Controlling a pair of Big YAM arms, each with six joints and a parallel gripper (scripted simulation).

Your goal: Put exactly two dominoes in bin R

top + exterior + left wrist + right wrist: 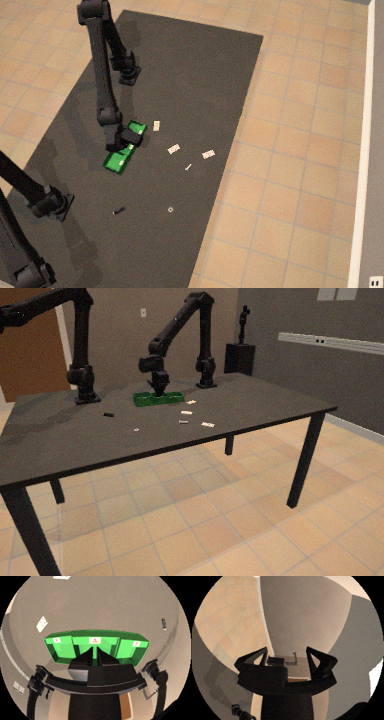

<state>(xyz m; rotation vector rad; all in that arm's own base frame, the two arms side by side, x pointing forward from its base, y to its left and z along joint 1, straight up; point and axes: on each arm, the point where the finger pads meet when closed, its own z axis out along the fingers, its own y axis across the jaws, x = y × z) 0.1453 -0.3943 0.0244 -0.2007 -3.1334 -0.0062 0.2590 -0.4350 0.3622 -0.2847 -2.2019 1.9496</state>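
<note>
My left hand is right at the green bin tray. The rest, counted from my left hand: white ring: 290 mm ahead, 200 mm to the right, 20 mm below; thin white piece: 300 mm ahead, 20 mm below, 10 mm to the right; black piece: 270 mm to the right, 90 mm ahead, 20 mm below.
</note>
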